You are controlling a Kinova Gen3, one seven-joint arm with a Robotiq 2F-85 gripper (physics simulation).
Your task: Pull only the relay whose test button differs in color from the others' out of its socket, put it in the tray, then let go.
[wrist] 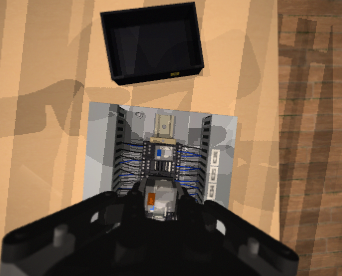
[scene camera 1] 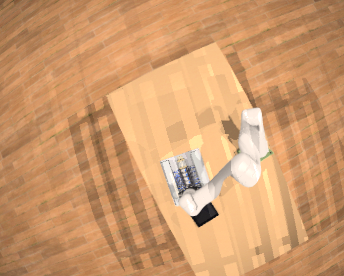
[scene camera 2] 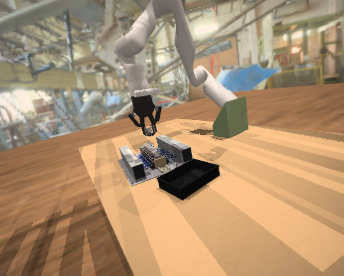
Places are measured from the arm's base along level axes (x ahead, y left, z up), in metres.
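Where they show: gripper, fingertip midpoint: (wrist: 159, 188) (scene camera 2: 150, 134); arm's base, origin of the base link: (scene camera 1: 259, 151) (scene camera 2: 232, 107).
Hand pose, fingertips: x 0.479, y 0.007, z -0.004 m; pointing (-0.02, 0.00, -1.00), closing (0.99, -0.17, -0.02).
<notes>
Each offset is from my fingertips to the top centre of the thing. "spot": to the spot under its first point.
My gripper (scene camera 2: 149, 132) (wrist: 159, 188) is shut on a clear relay @(0.004 m left, 0.001 m ahead, 0.038 m up) (wrist: 162, 192) with an orange test button. It holds the relay up above the row of sockets, clear of them in the scene camera 2 view. A relay with a blue test button @(0.031 m left, 0.005 m ahead, 0.056 m down) (wrist: 159, 152) sits in the socket at the row's end nearest the tray. An empty socket (wrist: 163, 166) shows beside it, and part of another blue button shows below the held relay. The black tray @(0.222 m left, 0.004 m back, 0.092 m down) (scene camera 1: 205, 216) (scene camera 2: 188, 192) (wrist: 159, 79) stands beside the panel, apart from the gripper. The fingertips are hidden under the arm in the scene camera 1 view.
The grey panel @(spot: 0.104 m left, 0.087 m back, 0.064 m down) (wrist: 100, 107) carries two raised slotted wire ducts @(0.062 m right, 0.088 m ahead, 0.064 m down) (scene camera 2: 132, 162) @(0.038 m right, 0.101 m back, 0.064 m down) (scene camera 2: 174, 148), one on each side of the relay row, with blue and black wires between. A tan end stop @(0.048 m left, 0.006 m ahead, 0.087 m down) (wrist: 163, 141) sits on the rail. The green arm base (scene camera 2: 231, 118) stands farther back on the table.
</notes>
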